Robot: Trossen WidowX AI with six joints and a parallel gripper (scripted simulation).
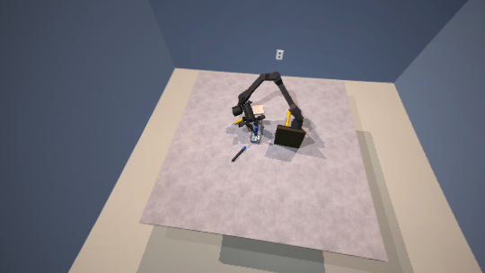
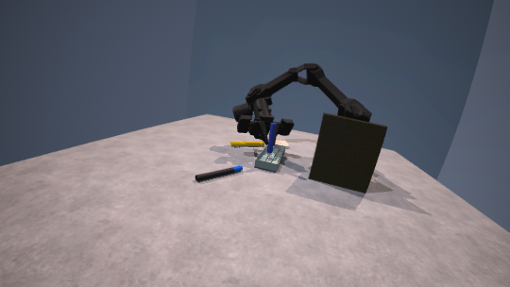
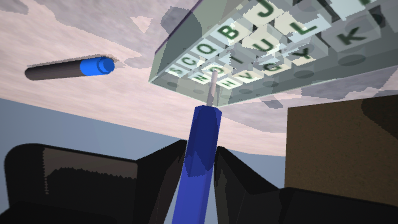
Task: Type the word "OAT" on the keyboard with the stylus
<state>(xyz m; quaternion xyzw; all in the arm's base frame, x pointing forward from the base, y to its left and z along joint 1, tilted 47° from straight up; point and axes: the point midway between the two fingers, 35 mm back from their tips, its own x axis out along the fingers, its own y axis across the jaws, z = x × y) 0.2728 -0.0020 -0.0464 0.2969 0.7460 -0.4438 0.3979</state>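
Now: the blue stylus 10 mm below my gripper tip. From my gripper tip the other things lie so: grey stylus tip: 50 mm below; then yellow pencil: 140 mm to the right, 130 mm ahead, 60 mm below; then pen with blue cap: 130 mm to the left, 70 mm ahead, 60 mm below.
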